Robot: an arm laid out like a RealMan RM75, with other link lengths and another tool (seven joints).
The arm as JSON. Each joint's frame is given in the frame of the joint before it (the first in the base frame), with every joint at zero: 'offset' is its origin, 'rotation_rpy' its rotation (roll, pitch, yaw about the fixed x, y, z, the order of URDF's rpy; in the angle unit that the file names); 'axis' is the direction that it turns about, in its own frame. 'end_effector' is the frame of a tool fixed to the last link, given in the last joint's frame.
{
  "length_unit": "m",
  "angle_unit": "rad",
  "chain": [
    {
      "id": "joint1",
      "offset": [
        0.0,
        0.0,
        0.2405
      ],
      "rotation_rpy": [
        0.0,
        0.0,
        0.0
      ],
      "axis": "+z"
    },
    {
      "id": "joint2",
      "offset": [
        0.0,
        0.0,
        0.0
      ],
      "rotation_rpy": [
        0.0,
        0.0,
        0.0
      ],
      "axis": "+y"
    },
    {
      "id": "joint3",
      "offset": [
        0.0,
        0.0,
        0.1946
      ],
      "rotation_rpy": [
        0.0,
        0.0,
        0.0
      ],
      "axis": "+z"
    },
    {
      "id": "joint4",
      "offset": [
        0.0,
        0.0,
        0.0
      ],
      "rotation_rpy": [
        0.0,
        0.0,
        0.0
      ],
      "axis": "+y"
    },
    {
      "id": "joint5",
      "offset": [
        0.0,
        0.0,
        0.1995
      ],
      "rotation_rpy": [
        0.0,
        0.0,
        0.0
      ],
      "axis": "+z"
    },
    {
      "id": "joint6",
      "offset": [
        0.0,
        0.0,
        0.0
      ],
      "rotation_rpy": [
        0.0,
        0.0,
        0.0
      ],
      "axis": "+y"
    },
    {
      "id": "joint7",
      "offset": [
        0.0,
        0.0,
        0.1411
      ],
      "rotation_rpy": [
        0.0,
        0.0,
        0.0
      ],
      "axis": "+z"
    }
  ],
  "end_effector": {
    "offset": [
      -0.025,
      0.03,
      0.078
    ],
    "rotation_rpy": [
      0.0,
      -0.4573,
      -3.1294
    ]
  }
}
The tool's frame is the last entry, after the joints.
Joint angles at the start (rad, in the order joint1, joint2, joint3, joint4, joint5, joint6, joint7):
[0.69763 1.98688 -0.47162 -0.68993 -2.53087 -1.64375 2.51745]
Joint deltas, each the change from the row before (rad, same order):
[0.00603 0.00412 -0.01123 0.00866 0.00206 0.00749 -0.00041]
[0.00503 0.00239 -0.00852 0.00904 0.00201 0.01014 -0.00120]
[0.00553 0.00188 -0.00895 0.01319 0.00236 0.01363 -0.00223]
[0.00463 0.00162 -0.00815 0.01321 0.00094 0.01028 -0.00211]
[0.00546 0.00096 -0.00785 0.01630 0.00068 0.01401 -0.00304]
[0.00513 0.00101 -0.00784 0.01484 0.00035 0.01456 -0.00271]
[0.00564 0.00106 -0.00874 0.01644 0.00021 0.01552 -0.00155]
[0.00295 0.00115 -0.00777 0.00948 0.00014 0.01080 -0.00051]
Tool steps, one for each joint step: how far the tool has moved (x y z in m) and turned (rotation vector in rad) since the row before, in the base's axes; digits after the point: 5 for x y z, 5 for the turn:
[-0.00230 -0.00022 -0.00427 -0.00922 -0.00077 0.00653]
[-0.00133 0.00047 -0.00328 -0.00420 -0.00190 0.00458]
[-0.00105 0.00058 -0.00383 -0.00393 -0.00203 0.00394]
[-0.00078 -0.00029 -0.00384 -0.00683 -0.00138 0.00282]
[-0.00044 0.00009 -0.00408 -0.00534 -0.00247 0.00243]
[-0.00019 0.00026 -0.00381 -0.00405 -0.00384 0.00228]
[-0.00014 0.00011 -0.00423 -0.00521 -0.00413 0.00113]
[0.00021 -0.00006 -0.00290 -0.00364 -0.00460 0.00086]

